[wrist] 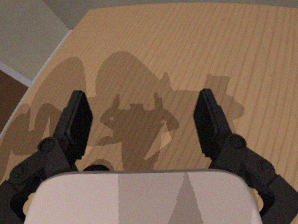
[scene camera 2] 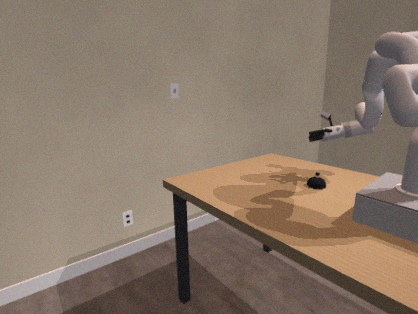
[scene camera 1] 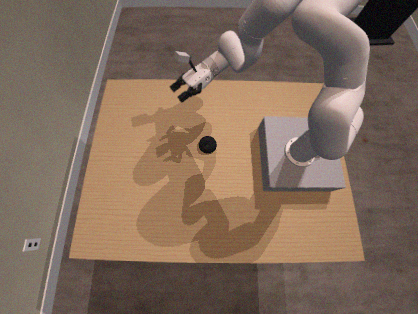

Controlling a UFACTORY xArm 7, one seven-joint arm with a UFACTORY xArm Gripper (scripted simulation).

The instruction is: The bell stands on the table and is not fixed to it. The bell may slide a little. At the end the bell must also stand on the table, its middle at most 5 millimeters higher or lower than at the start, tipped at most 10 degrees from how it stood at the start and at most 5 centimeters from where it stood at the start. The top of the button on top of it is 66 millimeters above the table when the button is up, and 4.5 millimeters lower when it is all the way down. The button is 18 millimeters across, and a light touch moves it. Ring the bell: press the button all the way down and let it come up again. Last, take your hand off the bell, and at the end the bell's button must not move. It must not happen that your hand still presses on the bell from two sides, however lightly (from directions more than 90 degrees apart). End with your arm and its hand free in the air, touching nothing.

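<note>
My gripper [scene camera 1: 175, 94] is visible; the wrist view also shows the gripper [wrist: 142, 102].
</note>
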